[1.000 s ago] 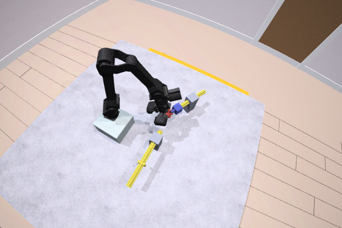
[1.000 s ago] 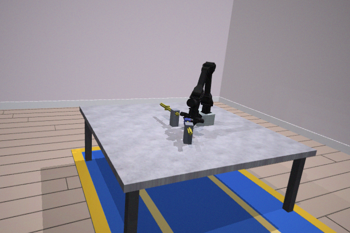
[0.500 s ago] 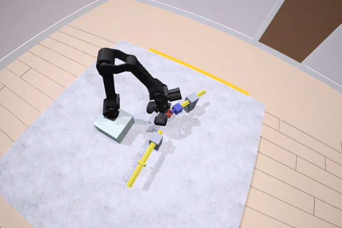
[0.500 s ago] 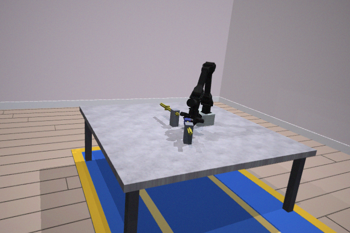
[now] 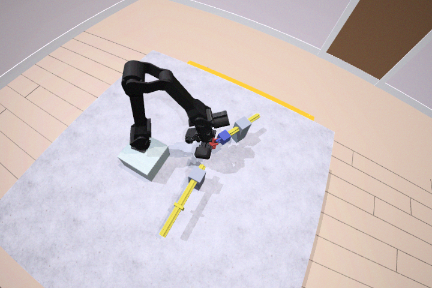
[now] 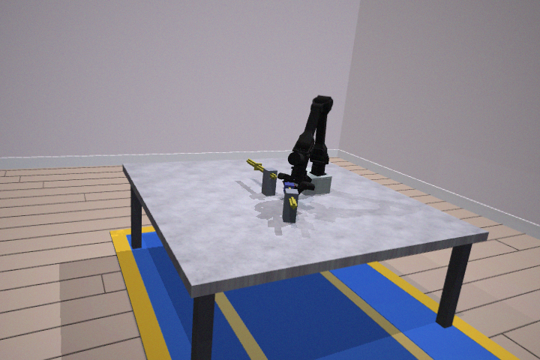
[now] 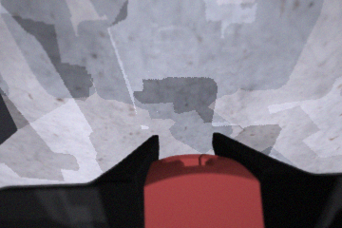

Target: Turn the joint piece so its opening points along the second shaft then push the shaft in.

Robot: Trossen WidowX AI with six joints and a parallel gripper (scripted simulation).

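The red joint piece lies 50 mm above my gripper tip.
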